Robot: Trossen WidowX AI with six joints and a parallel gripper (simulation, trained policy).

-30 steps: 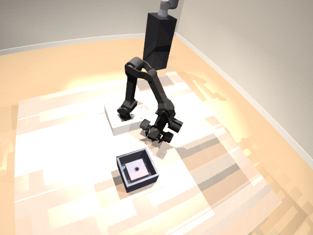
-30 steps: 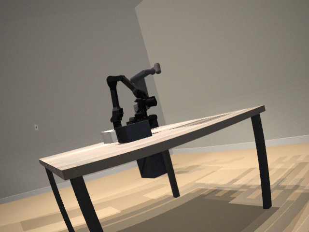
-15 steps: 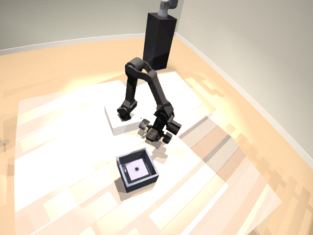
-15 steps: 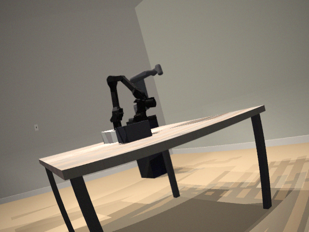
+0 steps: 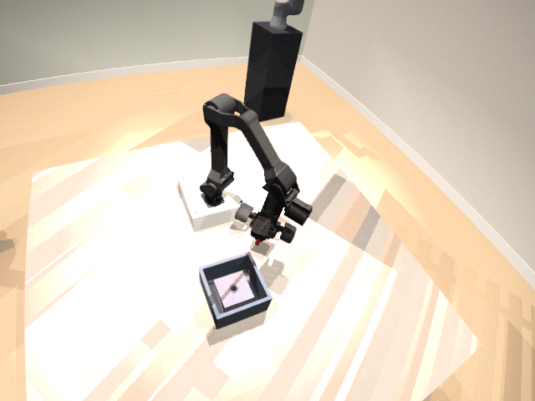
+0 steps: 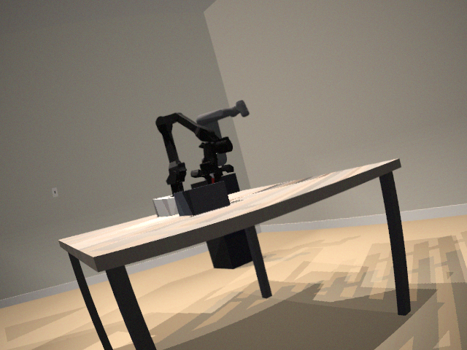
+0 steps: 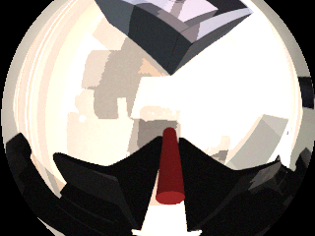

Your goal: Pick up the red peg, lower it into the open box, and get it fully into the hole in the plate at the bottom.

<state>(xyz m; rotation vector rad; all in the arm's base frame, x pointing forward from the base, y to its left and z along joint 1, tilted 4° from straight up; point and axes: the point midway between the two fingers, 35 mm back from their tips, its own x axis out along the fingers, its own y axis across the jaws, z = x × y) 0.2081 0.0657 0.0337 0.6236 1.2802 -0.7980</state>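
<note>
My gripper tip is now 100 mm short of the grey plate, 150 mm to the left of it and 20 mm above it. Round my gripper tip: dark box: 100 mm ahead, 150 mm to the right, 40 mm below; then red peg: 10 mm to the left, 10 mm above.
</note>
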